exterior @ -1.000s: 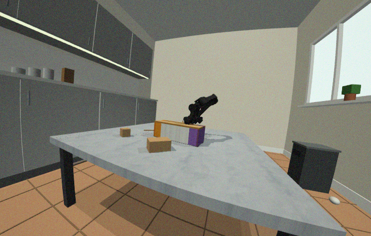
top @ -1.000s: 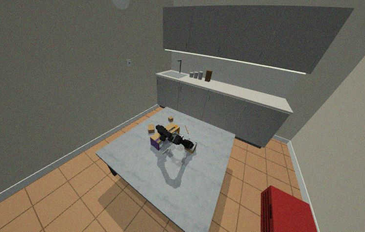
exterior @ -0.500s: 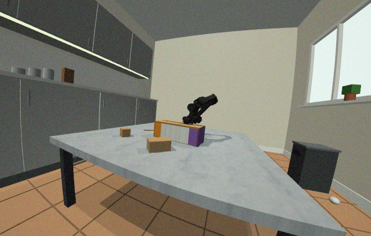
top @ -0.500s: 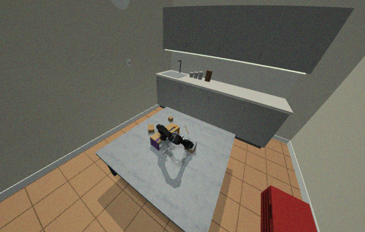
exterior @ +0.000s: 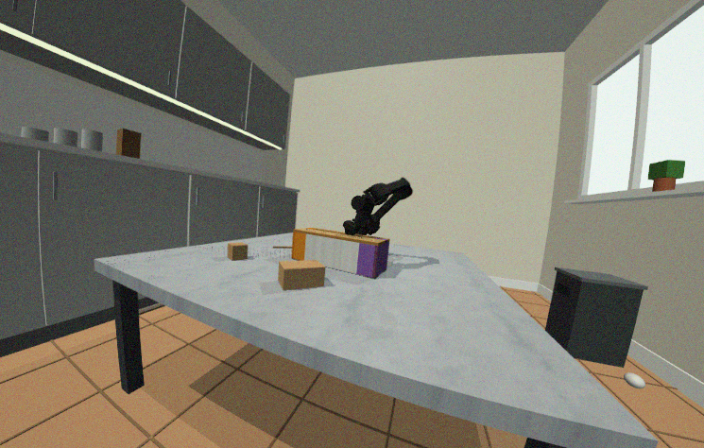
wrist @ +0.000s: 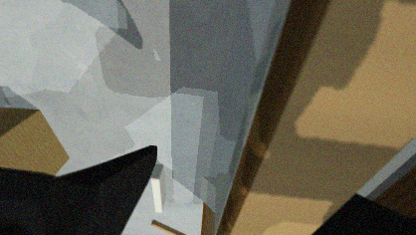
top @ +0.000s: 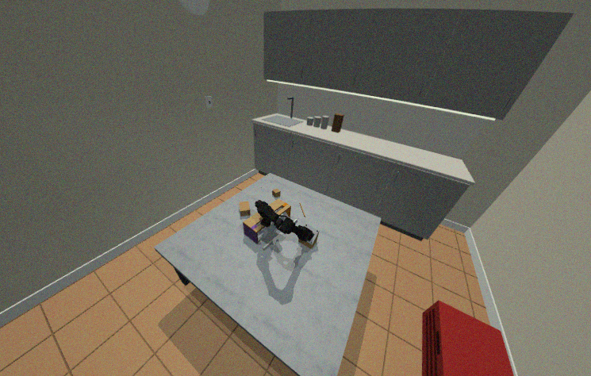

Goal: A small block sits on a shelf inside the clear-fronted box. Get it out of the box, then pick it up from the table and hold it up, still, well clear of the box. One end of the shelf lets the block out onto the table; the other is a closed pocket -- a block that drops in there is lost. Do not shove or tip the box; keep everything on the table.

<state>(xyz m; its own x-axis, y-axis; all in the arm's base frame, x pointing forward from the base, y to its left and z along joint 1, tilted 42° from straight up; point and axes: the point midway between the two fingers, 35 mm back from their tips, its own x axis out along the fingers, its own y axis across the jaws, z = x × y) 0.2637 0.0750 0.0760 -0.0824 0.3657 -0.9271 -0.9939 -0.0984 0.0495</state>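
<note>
Now: gripper tip 4 cm short of the box, 2 cm to the left of it and 2 cm above it. Round my gripper tip: tan block: 5 cm ahead, 2 cm to the right; then thin wooden stick: 36 cm to the right, 8 cm below, 1 cm behind.
</note>
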